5 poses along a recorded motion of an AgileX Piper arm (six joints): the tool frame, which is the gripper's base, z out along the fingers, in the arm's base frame.
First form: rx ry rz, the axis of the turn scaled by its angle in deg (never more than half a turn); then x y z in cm.
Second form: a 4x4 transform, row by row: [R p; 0 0 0 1], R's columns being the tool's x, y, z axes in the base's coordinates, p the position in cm. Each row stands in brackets. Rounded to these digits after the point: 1 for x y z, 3 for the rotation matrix.
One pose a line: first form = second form
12.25 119.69 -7.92 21.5 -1.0 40.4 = [[-0.493 0.209 0.845 21.5], [0.096 0.978 -0.186 -1.0], [-0.865 -0.011 -0.502 40.4], [0 0 0 1]]
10.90 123.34 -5.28 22.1 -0.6 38.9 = [[-0.546 0.172 0.820 22.1], [0.101 0.985 -0.139 -0.6], [-0.832 0.007 -0.555 38.9], [0 0 0 1]]
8.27 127.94 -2.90 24.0 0.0 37.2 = [[-0.612 0.122 0.781 24.0], [0.086 0.992 -0.087 0.0], [-0.786 0.014 -0.618 37.2], [0 0 0 1]]
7.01 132.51 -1.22 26.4 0.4 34.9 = [[-0.673 0.095 0.733 26.4], [0.082 0.995 -0.054 0.4], [-0.735 0.023 -0.678 34.9], [0 0 0 1]]
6.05 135.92 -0.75 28.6 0.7 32.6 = [[-0.717 0.080 0.693 28.6], [0.073 0.997 -0.040 0.7], [-0.694 0.021 -0.720 32.6], [0 0 0 1]]
